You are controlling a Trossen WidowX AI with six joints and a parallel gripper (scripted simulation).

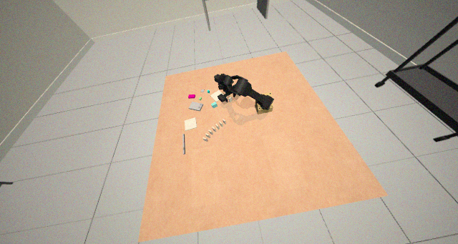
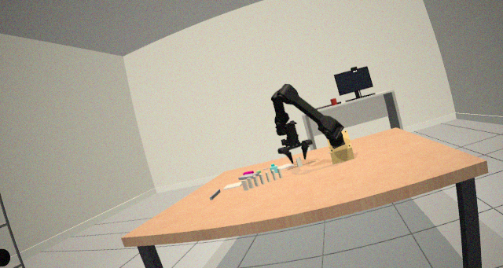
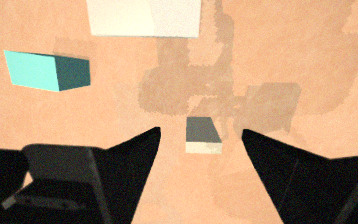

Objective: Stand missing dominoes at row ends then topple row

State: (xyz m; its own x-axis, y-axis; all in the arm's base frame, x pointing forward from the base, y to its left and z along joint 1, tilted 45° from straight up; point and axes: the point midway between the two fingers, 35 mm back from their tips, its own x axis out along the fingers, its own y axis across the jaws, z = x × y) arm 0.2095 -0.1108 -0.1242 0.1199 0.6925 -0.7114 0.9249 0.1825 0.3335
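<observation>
Right now my gripper tip is 140 mm short of the teal block and 10 mm above it. The rest, counted from my gripper tip: magenta block (310 mm ahead, 180 mm to the right, 20 mm below); grey pad (290 mm ahead, 60 mm to the right, 20 mm below); green block (240 mm ahead, 120 mm to the right, 20 mm below).
</observation>
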